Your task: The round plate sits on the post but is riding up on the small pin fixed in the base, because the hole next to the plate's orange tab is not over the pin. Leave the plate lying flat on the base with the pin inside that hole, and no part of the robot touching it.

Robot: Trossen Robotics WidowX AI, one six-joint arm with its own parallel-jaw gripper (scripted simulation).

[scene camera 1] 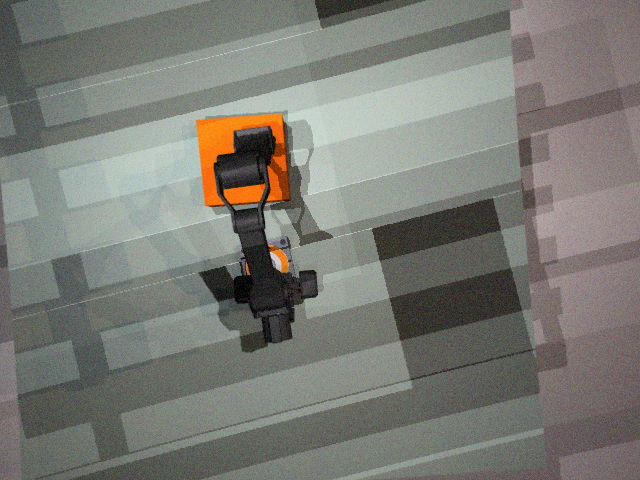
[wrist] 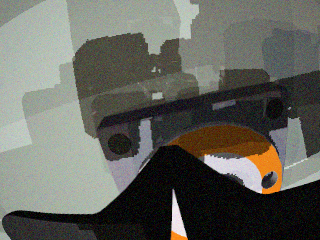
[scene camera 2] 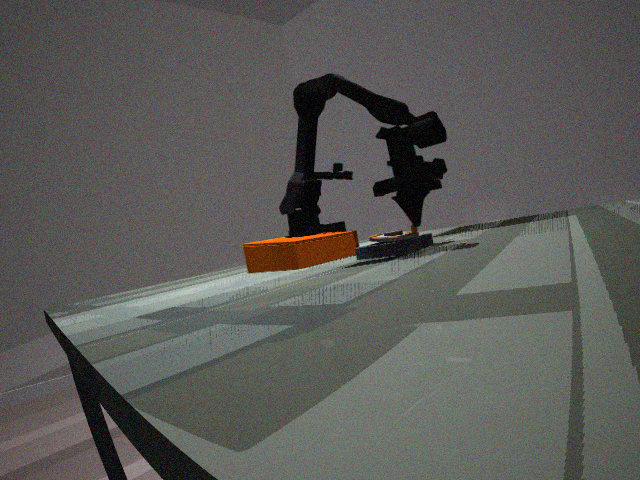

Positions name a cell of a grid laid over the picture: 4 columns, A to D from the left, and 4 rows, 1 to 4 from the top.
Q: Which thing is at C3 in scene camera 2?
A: A base.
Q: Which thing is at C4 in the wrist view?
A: The gripper.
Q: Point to a base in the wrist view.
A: B3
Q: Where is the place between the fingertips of the gripper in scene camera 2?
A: C2
